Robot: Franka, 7 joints.
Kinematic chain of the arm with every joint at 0, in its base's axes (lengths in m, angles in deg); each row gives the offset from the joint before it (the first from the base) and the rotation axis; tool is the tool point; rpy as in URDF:
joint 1: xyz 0 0 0.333 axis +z
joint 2: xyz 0 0 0 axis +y
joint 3: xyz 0 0 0.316 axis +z
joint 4: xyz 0.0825 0 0 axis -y
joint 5: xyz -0.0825 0 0.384 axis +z
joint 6: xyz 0 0 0 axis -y
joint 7: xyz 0.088 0 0 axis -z
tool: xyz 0 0 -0.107 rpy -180 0 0
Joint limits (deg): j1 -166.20..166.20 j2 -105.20..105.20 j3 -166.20..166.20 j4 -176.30..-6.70 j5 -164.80..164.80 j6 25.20..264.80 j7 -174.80..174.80
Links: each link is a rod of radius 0.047 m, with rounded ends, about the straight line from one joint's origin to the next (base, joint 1, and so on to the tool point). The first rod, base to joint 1, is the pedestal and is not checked.
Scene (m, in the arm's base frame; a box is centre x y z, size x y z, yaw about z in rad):
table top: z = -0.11
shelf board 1: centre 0.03 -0.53 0 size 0.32 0.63 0.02 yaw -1.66
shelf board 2: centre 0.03 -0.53 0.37 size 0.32 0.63 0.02 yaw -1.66
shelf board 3: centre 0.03 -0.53 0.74 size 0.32 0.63 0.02 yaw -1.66
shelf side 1: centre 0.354 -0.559 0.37 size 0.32 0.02 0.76 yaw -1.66
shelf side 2: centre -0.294 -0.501 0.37 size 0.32 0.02 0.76 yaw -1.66
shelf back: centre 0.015 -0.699 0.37 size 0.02 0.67 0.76 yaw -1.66
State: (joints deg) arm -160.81 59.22 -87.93 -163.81 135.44 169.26 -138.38
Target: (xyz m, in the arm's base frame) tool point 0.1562 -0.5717 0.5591
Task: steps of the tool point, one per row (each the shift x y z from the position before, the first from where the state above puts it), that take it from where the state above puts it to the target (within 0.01 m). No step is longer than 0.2 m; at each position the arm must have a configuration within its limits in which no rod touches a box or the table.
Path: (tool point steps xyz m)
1: -0.0582 -0.0173 -0.0768
2: -0.0790 -0.0402 -0.0502
3: -0.0842 -0.0598 -0.0150
4: -0.0736 -0.0718 0.0224
5: -0.0507 -0.0726 0.0557
6: -0.0205 -0.0618 0.0795
7: 0.0108 -0.0406 0.0907
8: 0.0458 -0.1205 0.0475
9: 0.1097 -0.0943 0.0462
10: 0.1565 -0.0315 0.0416
11: 0.1650 0.0563 0.0341
12: 0.0145 -0.0949 0.0251
13: -0.0091 -0.1088 0.0007
14: -0.0334 -0.1096 -0.0258

